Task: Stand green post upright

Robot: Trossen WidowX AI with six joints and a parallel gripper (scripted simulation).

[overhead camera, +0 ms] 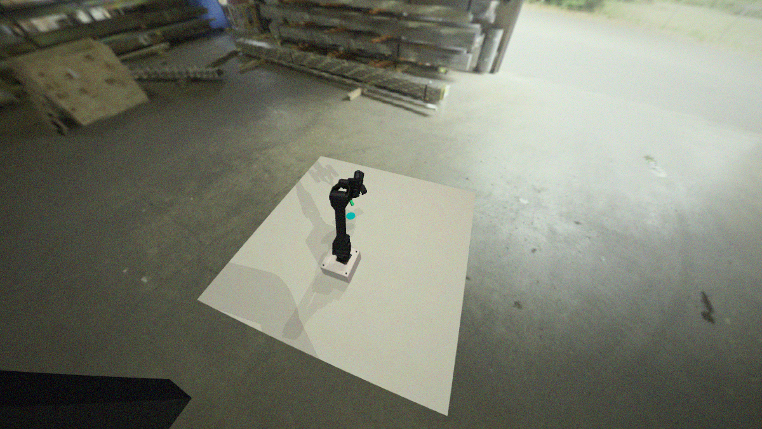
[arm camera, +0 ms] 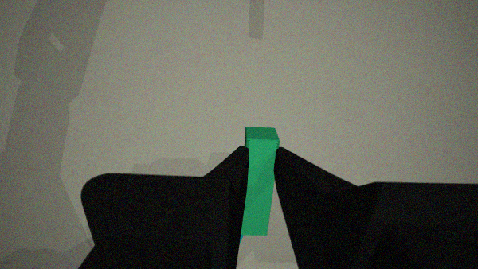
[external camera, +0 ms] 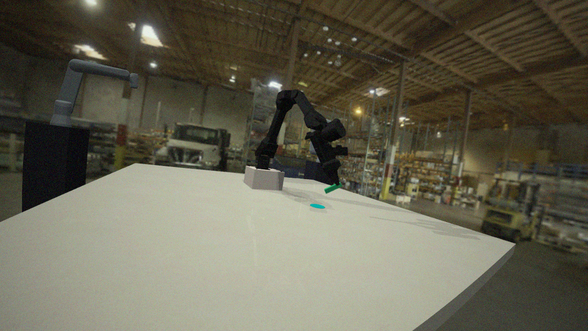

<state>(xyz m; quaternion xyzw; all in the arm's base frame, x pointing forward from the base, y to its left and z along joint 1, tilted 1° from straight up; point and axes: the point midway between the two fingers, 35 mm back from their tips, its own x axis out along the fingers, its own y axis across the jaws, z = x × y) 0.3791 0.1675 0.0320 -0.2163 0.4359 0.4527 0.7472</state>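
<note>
Now: the cyan circle 100 mm below my gripper tip, 60 mm behind it and 30 mm to the right of it. The rest, counted from my gripper tip: green post 10 mm to the right, 10 mm below, 10 mm behind.
</note>
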